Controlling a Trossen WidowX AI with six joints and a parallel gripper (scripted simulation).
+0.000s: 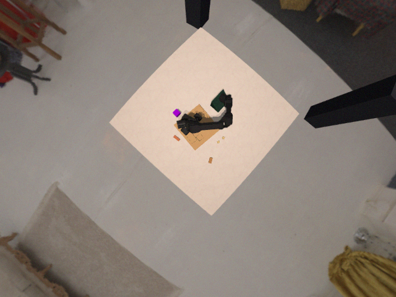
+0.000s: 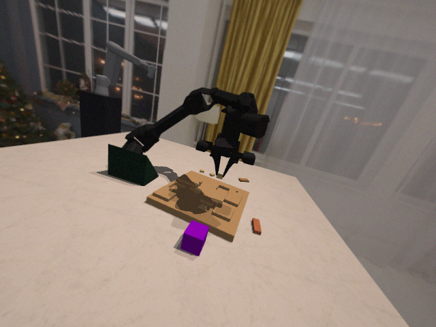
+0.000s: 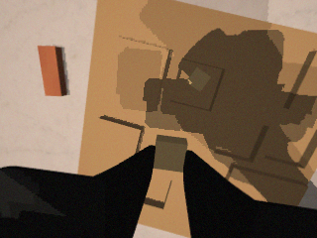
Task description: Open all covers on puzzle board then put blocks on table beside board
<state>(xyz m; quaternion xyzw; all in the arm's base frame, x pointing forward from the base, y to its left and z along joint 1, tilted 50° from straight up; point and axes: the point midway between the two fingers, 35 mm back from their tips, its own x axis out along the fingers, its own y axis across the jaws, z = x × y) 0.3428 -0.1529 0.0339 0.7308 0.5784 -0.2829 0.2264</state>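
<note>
Right now the tan puzzle board is 10 cm below my gripper tip, 4 cm behind it and 2 cm to the left of it. From my gripper tip the other things lie so: purple cube 18 cm to the right, 10 cm below, 3 cm behind; orange block 16 cm ahead, 12 cm below, 6 cm to the right.
</note>
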